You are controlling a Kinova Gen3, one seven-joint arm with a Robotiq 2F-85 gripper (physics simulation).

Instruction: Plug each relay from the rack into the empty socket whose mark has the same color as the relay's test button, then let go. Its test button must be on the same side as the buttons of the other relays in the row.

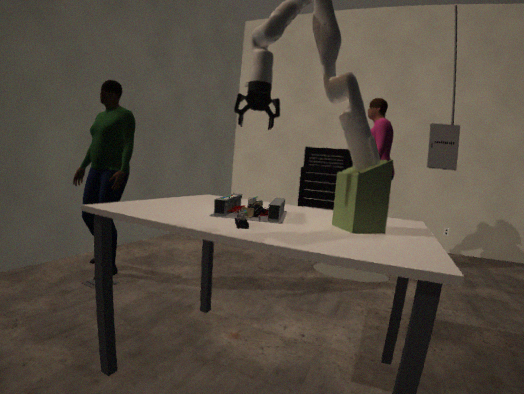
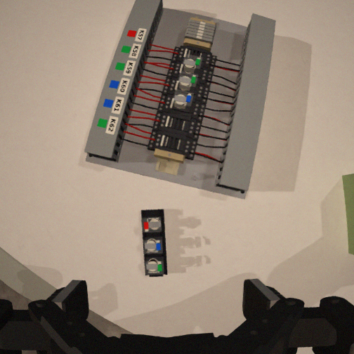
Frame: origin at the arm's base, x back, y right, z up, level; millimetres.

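Seen in the pictures: gripper, between the fingertips: [image 1: 255, 128]; arm's base, origin of its link: [image 1: 366, 165].
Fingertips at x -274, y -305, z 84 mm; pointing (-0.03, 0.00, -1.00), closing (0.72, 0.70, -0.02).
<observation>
Offsets run from my fingertips to a thing's middle. Level surfaces: height alone.
The black rack @[dx -3, dy -29, dz -304 mm] [image 2: 152, 214] [image 1: 242, 225] holds three relays: one with a red button [image 2: 154, 224] on its left, one with a blue button [image 2: 151, 245] on its right, one with a green button [image 2: 153, 265] on its right. The socket row [image 2: 167, 136] holds two green-button relays [image 2: 189, 64] [image 2: 185, 81] and a blue-button relay [image 2: 180, 100], buttons on the right. Its top socket and two lower sockets look empty. Marks run K57 red [image 2: 132, 33], K58 and K59 green, K60 and K61 blue, K62 green [image 2: 102, 123]. My gripper [image 1: 256, 125] [image 2: 165, 298] is open and empty, high above the table.
Grey wire ducts @[dx -56, dy +242, dz -283 mm] [image 2: 248, 105] [image 1: 276, 209] flank the row on a grey plate [image 2: 200, 181]. Black and red wires join row and ducts. The green arm base [image 1: 362, 200] [image 2: 349, 215] stands right on the white table @[dz -316 mm] [image 1: 300, 237]. Two people stand beyond the table.
</observation>
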